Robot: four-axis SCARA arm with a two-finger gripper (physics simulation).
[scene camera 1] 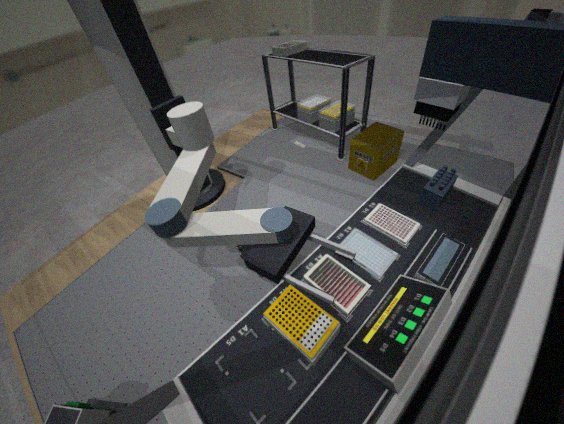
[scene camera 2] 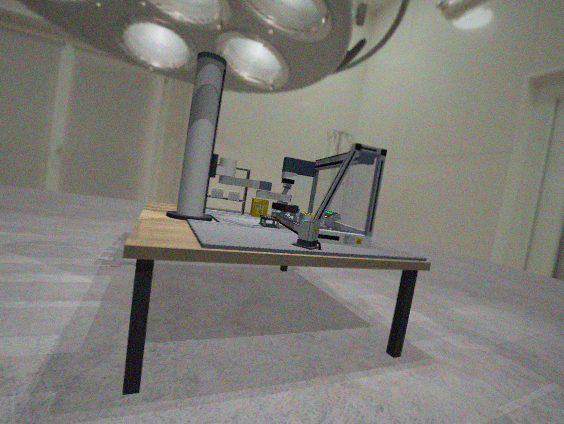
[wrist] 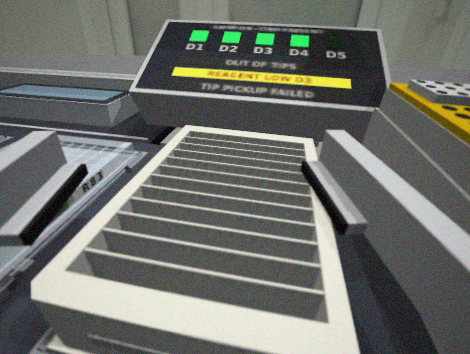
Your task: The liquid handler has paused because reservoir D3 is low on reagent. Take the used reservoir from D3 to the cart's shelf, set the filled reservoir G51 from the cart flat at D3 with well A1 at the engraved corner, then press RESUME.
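Seen in the pictures: gripper, fingertip midpoint: [scene camera 1: 345, 276] [wrist: 196, 150]; arm's base, origin of the base link: [scene camera 2: 189, 217].
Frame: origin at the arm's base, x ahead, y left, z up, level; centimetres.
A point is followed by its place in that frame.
The used reservoir [scene camera 1: 337, 283] {x 68.3, y -9.7, z 7.7 cm} [wrist: 150, 297] {x 62.8, y -8.2, z 9.6 cm}, a cream-rimmed tray with parallel troughs, sits at D3 between the clear plate and the yellow tip rack. My gripper [scene camera 1: 341, 277] {x 69.5, y -8.7, z 10.5 cm} [wrist: 196, 150] {x 69.5, y -8.7, z 10.5 cm} is open, with its fingers on either side of the reservoir. In the wrist view the right finger is close to the reservoir's right rim; the left finger is farther out, over the edge of the clear plate. A pale tray [scene camera 1: 289, 48] {x 15.0, y 54.4, z 38.8 cm} stands on the cart's [scene camera 1: 345, 112] {x 44.6, y 43.5, z 21.4 cm} top; its label is unreadable. The status panel [scene camera 1: 400, 320] {x 82.3, y -13.0, z 13.5 cm} [wrist: 260, 65] {x 80.9, y -12.6, z 12.6 cm} shows REAGENT LOW D3. The RESUME lettering is not readable.
A clear plate [scene camera 1: 369, 252] {x 71.4, y 1.7, z 7.8 cm} [wrist: 107, 160] {x 73.1, y -2.5, z 7.8 cm} is at D2, a speckled plate [scene camera 1: 392, 222] {x 73.1, y 14.1, z 7.6 cm} at D1, and a yellow tip rack [scene camera 1: 300, 320] {x 66.8, y -22.4, z 12.8 cm} [wrist: 422, 110] {x 69.3, y -18.4, z 12.7 cm} at D4. A yellow waste box [scene camera 1: 377, 150] {x 59.9, y 36.3, z 14.0 cm} [scene camera 2: 259, 207] {x 54.3, y 37.5, z 8.8 cm} stands near the cart. The pipetting head [scene camera 1: 440, 95] {x 73.3, y 29.5, z 36.4 cm} hangs over the deck's far end.
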